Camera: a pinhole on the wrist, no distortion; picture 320 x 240 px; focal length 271.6 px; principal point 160.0 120.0 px. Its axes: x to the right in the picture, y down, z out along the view. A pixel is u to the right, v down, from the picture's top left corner.
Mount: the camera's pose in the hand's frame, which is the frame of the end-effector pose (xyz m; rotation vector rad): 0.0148 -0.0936 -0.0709 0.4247 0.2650 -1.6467
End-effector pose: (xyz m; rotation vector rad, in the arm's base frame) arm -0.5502 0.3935 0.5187 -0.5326 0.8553 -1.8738
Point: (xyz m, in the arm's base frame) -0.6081 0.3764 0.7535
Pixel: 184 186
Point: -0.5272 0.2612 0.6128
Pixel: outside the picture
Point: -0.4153 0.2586 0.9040
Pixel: 82 175
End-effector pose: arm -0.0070 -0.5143 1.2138 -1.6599 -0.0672 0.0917
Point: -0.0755 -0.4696 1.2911
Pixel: outside the picture
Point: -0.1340 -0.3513 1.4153
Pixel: 183 24
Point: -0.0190 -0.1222 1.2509
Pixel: 16 149
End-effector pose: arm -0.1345 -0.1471 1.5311 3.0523 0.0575 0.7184
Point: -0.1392 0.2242 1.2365
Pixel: 237 73
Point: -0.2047 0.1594 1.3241
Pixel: 259 22
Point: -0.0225 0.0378 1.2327
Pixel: 106 120
